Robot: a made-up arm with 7 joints.
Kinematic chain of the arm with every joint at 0, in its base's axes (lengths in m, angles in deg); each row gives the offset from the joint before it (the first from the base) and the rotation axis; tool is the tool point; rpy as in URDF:
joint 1: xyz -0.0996 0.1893 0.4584 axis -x
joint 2: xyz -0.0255 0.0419 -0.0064 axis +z
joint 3: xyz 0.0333 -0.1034 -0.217 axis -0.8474 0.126 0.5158
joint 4: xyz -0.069 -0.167 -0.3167 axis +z
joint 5: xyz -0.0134 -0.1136 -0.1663 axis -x
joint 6: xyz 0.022 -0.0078 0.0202 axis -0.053 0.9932 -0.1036
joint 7: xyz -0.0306 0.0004 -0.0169 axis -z
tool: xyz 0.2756 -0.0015 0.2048 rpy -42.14 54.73 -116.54
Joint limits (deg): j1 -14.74..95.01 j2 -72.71..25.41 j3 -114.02..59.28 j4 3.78..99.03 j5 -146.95..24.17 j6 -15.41..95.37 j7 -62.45..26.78
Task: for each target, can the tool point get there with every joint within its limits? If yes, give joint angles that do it. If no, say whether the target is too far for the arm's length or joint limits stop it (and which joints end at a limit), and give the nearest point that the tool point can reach.
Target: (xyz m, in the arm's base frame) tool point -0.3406 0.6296 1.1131
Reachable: no: joint limits stop it (at a limit: joint 1, joint 3, joint 4, joint 6, joint 7) | nearest point -0.3228 0.2115 1.0890 | short by 0.419 m
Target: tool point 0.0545 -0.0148 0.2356
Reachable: yes | joints 83.36 12.80 -95.99 72.80 -27.45 24.20 -52.28
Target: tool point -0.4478 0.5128 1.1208
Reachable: no: joint limits stop it (at a limit: joint 1, joint 3, joint 4, joint 6, joint 7) | nearest point -0.4192 0.2057 1.0828 | short by 0.311 m
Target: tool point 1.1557 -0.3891 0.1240
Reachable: no: too far | nearest point 0.6435 -0.3183 0.1650 | short by 0.519 m
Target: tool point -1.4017 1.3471 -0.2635
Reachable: no: too far | nearest point -0.6222 0.4187 -0.1984 | short by 1.214 m
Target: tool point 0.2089 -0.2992 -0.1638
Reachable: yes | joints 45.60 -3.83 -89.20 16.18 -115.33 10.42 -23.12
